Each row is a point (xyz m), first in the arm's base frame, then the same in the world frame.
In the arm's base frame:
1: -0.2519 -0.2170 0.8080
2: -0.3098 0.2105 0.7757
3: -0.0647 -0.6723 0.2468
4: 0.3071 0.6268 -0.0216
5: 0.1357 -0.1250 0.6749
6: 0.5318 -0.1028 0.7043
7: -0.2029 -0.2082 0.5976
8: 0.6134 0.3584 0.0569
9: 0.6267 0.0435 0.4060
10: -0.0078 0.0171 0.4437
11: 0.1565 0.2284 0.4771
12: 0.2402 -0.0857 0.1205
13: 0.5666 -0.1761 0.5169
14: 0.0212 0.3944 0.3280
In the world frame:
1: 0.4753 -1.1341 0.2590
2: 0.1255 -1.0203 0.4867
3: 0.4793 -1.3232 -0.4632
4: -0.6219 -0.5542 -0.1565
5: 0.3710 -0.8011 0.0253
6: 0.4252 -0.4408 -0.1345
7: 0.3391 -1.1505 0.0918
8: -0.3292 -0.3750 -0.3894
9: 0.1349 -0.3878 -0.3142
10: 0.0959 -0.9360 0.0062
11: -0.0198 -0.6983 0.0600
12: -0.0033 -0.8590 -0.3947
13: 0.3637 -0.4960 -0.3213
14: -0.2587 -0.7921 0.1071

